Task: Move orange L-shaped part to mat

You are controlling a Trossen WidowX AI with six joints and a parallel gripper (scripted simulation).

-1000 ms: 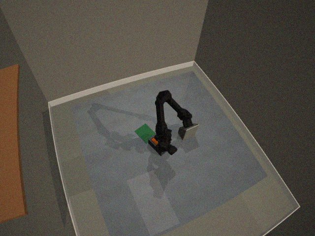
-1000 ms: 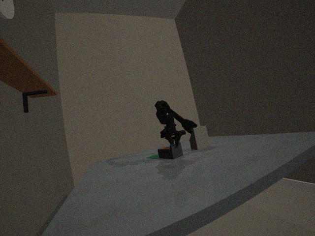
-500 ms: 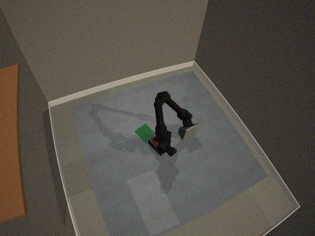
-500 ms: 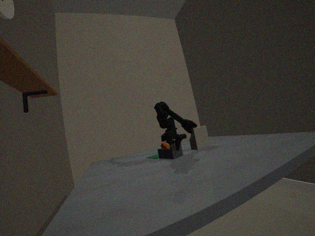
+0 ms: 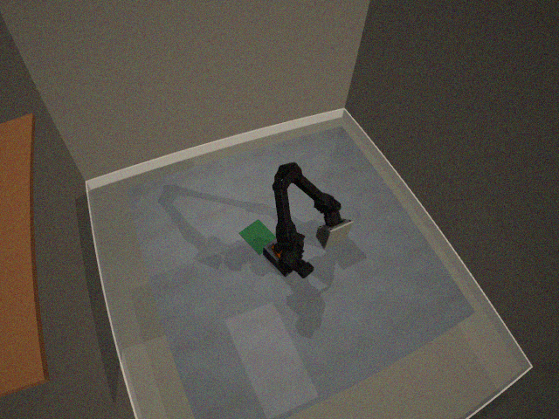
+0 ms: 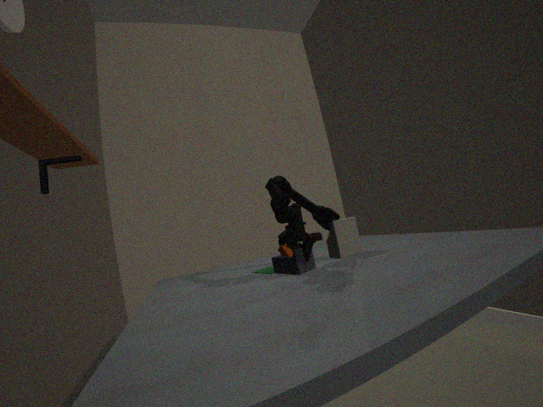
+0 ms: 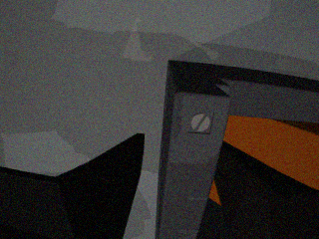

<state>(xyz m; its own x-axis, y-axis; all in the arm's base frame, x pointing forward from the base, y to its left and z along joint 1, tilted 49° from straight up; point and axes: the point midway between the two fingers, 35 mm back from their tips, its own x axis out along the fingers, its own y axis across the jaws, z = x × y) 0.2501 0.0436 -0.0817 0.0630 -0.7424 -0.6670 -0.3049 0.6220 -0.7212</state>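
My gripper tip is now 50 mm to the left of the orange L-shaped part, 10 mm below it and 10 mm short of it. Round my gripper tip: green mat: 210 mm to the right, 60 mm ahead, 50 mm below.
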